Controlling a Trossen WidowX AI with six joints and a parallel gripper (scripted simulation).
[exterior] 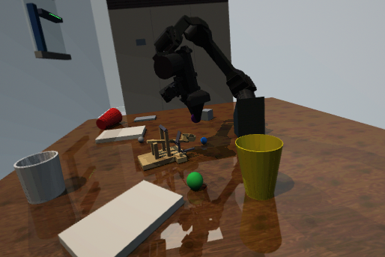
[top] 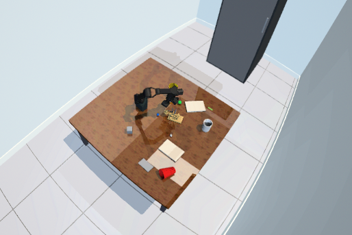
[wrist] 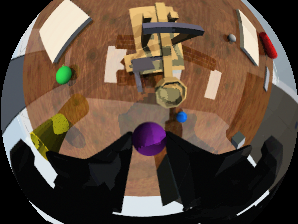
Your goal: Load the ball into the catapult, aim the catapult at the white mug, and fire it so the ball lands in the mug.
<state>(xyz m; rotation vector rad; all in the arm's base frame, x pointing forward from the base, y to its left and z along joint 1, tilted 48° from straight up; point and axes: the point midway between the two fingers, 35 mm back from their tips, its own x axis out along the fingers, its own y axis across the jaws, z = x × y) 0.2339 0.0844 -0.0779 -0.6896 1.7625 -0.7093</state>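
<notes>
Now: gripper tip 90 mm short of the wooden catapult, 70 mm above it and 10 mm to the left of it. Also, from my gripper tip: blue ball: 110 mm below, 90 mm to the right, 30 mm behind; green ball: 180 mm to the left, 100 mm below, 50 mm ahead; purple ball: 10 mm above.
</notes>
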